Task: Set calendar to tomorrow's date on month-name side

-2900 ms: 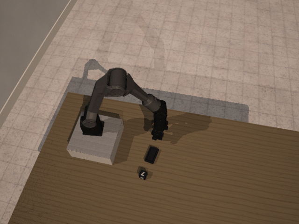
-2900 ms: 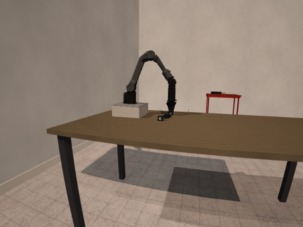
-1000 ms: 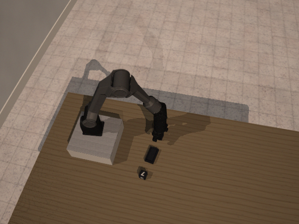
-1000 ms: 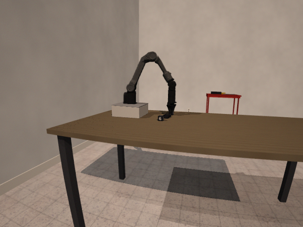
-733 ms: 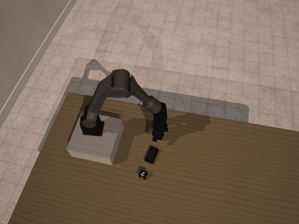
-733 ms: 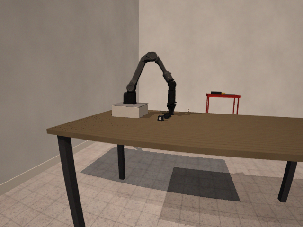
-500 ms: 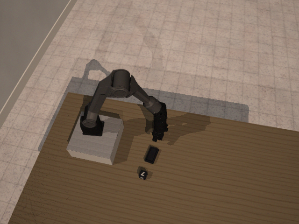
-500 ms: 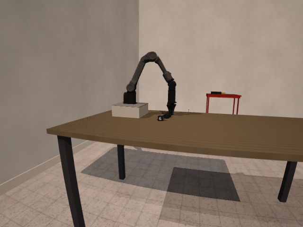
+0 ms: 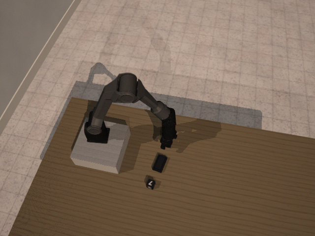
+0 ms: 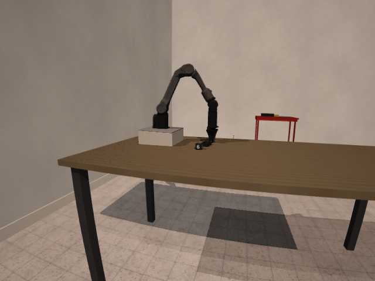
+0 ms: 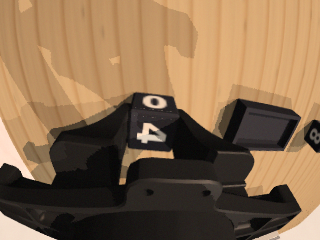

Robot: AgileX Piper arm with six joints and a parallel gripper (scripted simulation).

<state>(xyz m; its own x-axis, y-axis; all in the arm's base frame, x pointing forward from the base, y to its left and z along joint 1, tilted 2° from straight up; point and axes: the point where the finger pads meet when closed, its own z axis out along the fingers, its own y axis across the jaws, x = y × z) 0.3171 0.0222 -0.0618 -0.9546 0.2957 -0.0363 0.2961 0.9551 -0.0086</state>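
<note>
My gripper is now 110 mm to the left of the tray, 30 mm past it and 10 mm above it. The rest, counted from my hand: black number cube: 210 mm to the right, 60 mm behind.
</note>
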